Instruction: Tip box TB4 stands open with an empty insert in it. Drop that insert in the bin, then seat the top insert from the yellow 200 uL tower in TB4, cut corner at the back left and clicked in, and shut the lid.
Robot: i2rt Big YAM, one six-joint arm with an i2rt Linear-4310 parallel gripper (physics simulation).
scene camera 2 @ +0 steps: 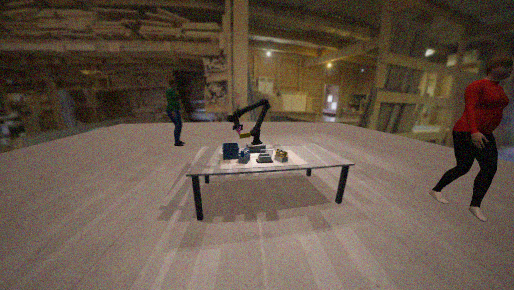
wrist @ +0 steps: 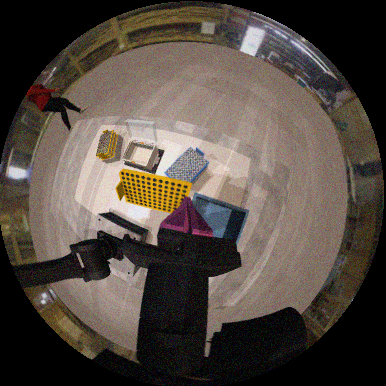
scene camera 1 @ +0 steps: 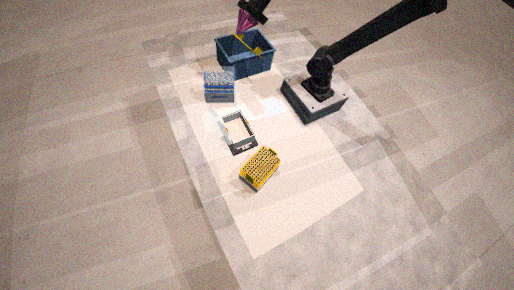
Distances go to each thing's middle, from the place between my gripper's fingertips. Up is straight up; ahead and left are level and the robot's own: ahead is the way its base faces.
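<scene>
Yellow insert (wrist: 158, 192): my gripper 10 mm above it, 60 mm to the right of it. Blue bin (scene camera 1: 231, 51): 190 mm below my hand, 80 mm to the right, 90 mm behind.
</scene>
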